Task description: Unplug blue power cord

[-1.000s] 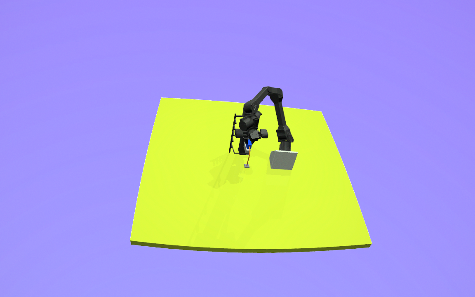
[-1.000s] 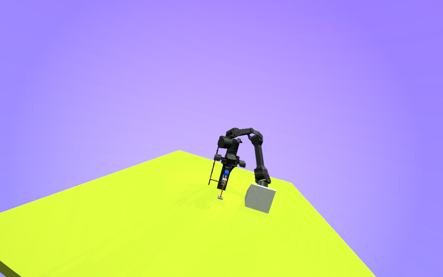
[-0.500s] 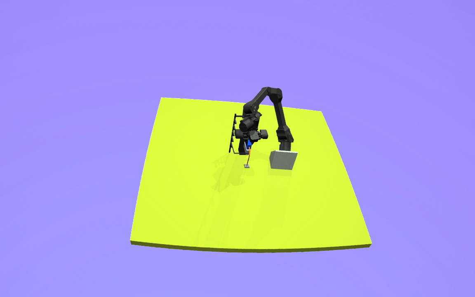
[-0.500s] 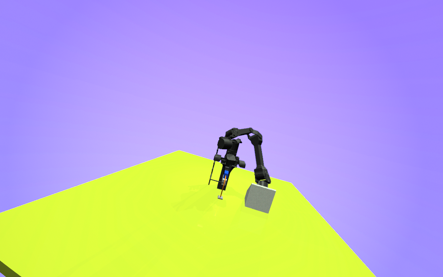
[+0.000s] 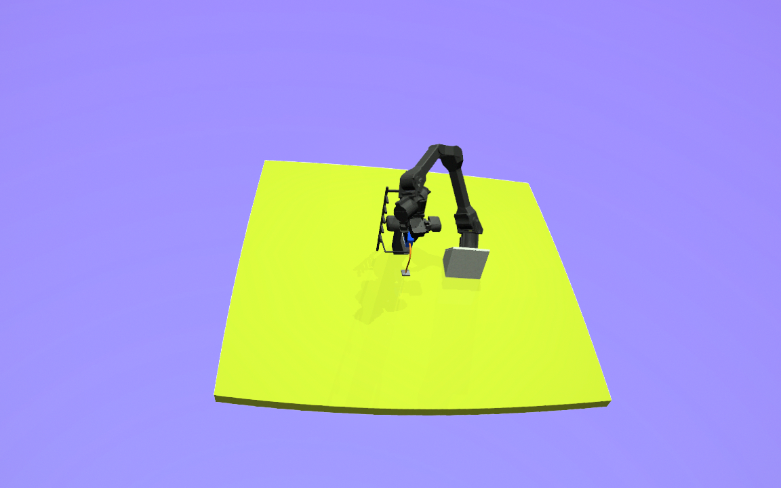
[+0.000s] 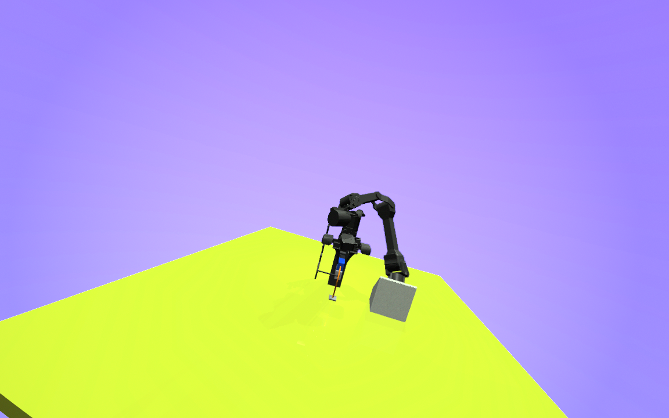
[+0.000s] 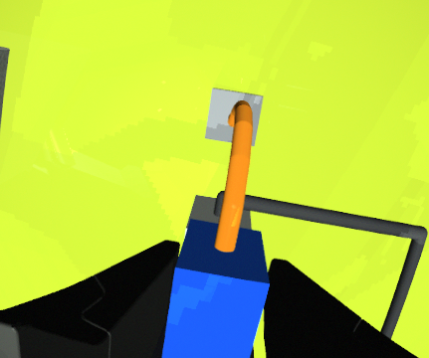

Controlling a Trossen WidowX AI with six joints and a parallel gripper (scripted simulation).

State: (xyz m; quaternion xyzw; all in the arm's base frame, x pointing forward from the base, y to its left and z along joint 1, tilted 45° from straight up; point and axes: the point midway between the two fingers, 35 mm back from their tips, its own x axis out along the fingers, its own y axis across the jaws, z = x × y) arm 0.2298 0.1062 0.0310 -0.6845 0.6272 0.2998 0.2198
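My gripper tip is 10 mm short of the blue plug and 40 mm to the left of it.
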